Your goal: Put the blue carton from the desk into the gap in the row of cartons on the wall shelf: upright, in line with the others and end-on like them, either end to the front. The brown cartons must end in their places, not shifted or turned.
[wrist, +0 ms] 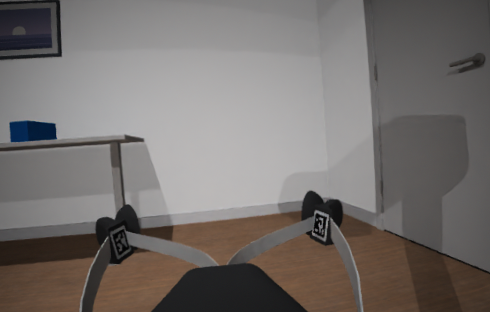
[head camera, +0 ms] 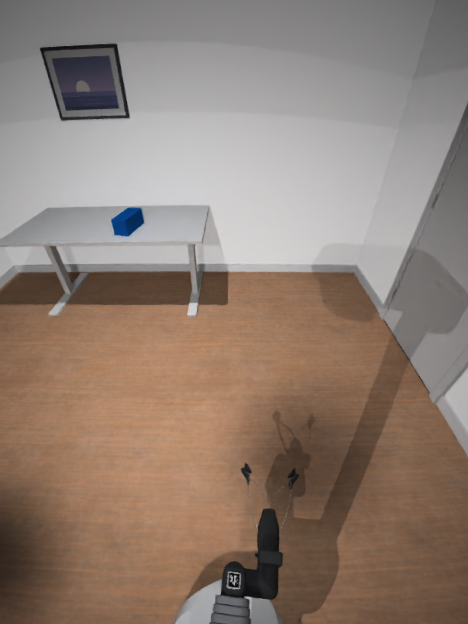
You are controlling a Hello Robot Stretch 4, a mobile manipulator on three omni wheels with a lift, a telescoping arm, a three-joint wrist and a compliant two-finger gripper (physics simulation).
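Observation:
The blue carton [head camera: 127, 221] [wrist: 33, 131] lies lengthwise on the grey desk [head camera: 75, 231] [wrist: 75, 143], at an angle, right of the desk's middle in the head view and at the far left in the wrist view. My gripper [head camera: 269, 475] [wrist: 220, 222] is open with its fingers spread wide and no object between them. It hangs over the floor, far from the desk, in front of it and to its right. The wall shelf and the brown cartons do not show in either view.
The desk's right leg [head camera: 192, 277] [wrist: 117, 175] stands on the brown floor [head camera: 201, 383]. A grey door [head camera: 433, 282] [wrist: 430, 100] with a handle is at the right. A framed picture [head camera: 85, 83] [wrist: 30, 30] hangs on the back wall above the desk.

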